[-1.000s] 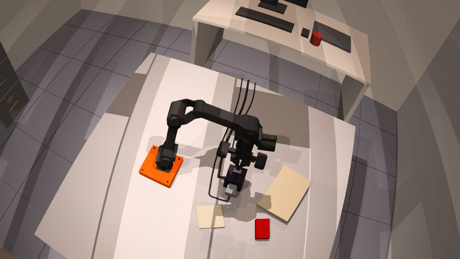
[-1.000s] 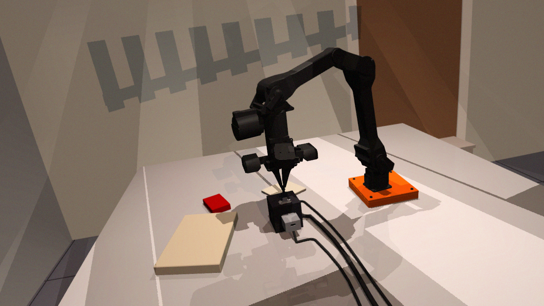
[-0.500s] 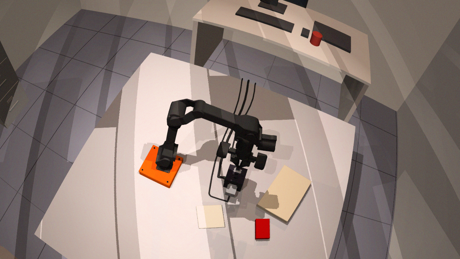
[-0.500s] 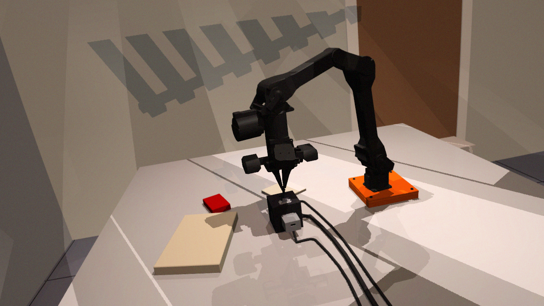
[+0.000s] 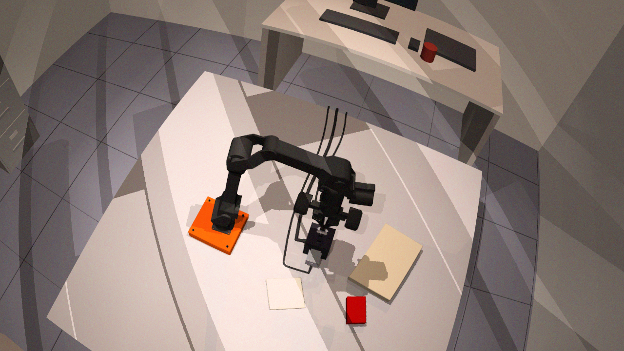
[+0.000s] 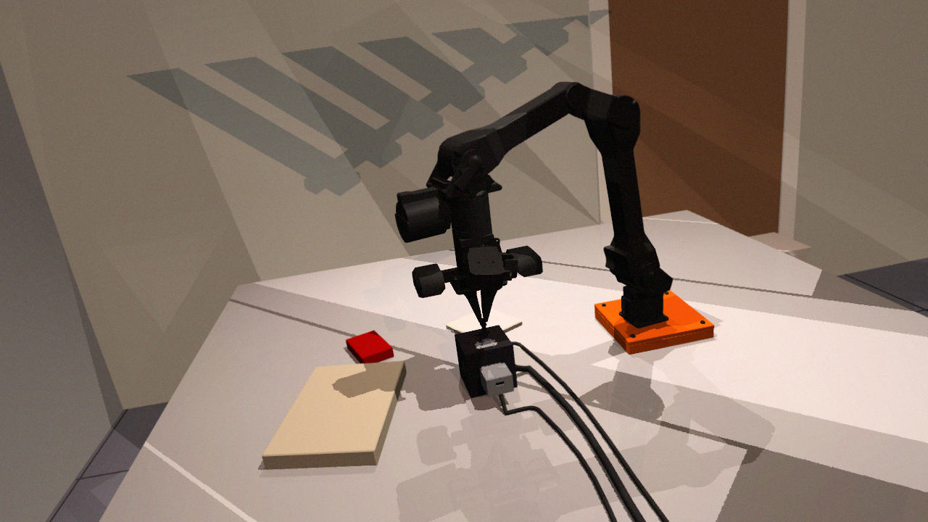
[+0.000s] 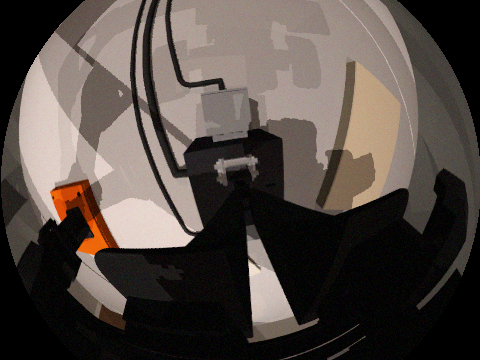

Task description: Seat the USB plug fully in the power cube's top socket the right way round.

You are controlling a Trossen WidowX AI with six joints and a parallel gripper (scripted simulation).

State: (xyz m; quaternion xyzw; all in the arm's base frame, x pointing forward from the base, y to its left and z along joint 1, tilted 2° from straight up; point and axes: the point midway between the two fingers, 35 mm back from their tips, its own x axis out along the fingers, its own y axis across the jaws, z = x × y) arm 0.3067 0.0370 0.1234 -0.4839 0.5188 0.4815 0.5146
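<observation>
My gripper tip is 20 mm above the USB plug. Round my gripper tip: tan board: 230 mm ahead, 100 mm below, 20 mm to the right; then USB socket: 40 mm below; then white pad: 210 mm to the right, 110 mm below, 60 mm behind.
</observation>
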